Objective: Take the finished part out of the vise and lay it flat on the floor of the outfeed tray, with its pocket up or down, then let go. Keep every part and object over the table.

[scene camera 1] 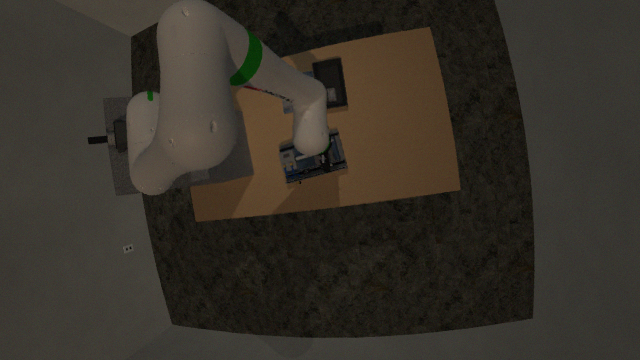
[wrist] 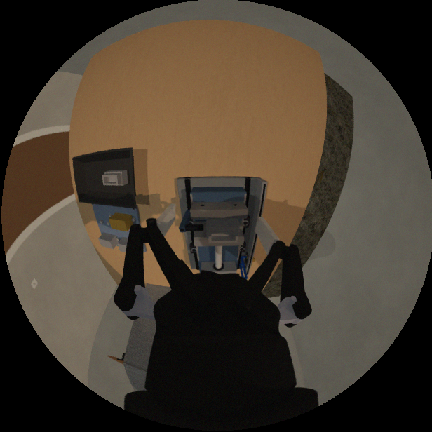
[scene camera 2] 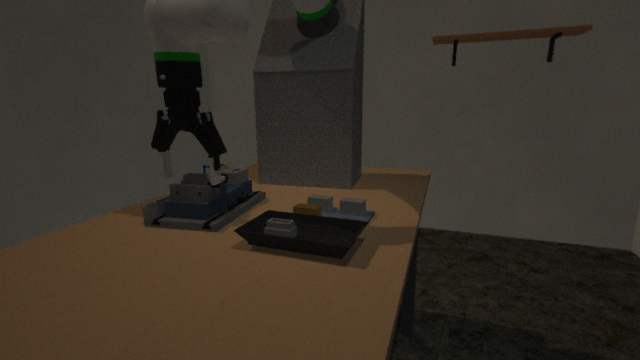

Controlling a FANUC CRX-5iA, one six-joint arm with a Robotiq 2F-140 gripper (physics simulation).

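Where they show: gripper, between the fingertips: [scene camera 2: 191, 180]; arm's base, origin of its link: [scene camera 2: 318, 21].
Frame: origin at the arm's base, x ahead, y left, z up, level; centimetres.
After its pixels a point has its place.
Note:
The grey finished part [scene camera 2: 195, 178] {x 52.7, y -15.2, z -45.1 cm} [wrist: 225, 230] sits between the jaws of the vise [scene camera 2: 192, 194] {x 55.8, y -14.1, z -48.3 cm} [wrist: 219, 210], with a pocket visible in its top in the wrist view. The vise [scene camera 1: 338, 150] {x 57.9, y -16.0, z -53.7 cm} also shows in scene camera 1; the arm partly covers it there. My gripper [scene camera 2: 191, 170] {x 54.8, y -14.8, z -45.1 cm} [wrist: 216, 217] is open and empty above the vise, its pale fingertips wide apart on either side of the part. The black outfeed tray [scene camera 1: 345, 82] {x 67.1, y 14.5, z -51.7 cm} [scene camera 2: 295, 244] {x 66.3, y 16.4, z -53.1 cm} [wrist: 105, 198] stands beside the vise. Another light grey part [scene camera 1: 331, 94] {x 59.9, y 10.4, z -52.5 cm} [scene camera 2: 281, 228] {x 61.3, y 11.3, z -52.2 cm} [wrist: 115, 178] lies in it.
A blue plate [scene camera 2: 369, 216] {x 40.3, y 26.1, z -55.0 cm} [wrist: 102, 214] lies beside the tray, carrying a yellow block [scene camera 2: 307, 209] {x 49.1, y 12.7, z -51.7 cm} [wrist: 121, 221] and two grey blocks [scene camera 2: 320, 202] {x 40.0, y 13.1, z -52.5 cm} [scene camera 2: 353, 206] {x 40.7, y 22.0, z -52.6 cm}. The robot's grey pedestal [scene camera 2: 307, 125] {x 12.1, y -0.2, z -34.6 cm} stands behind. The wooden table's edge [scene camera 2: 415, 250] {x 53.3, y 37.5, z -56.7 cm} runs past the tray and plate.

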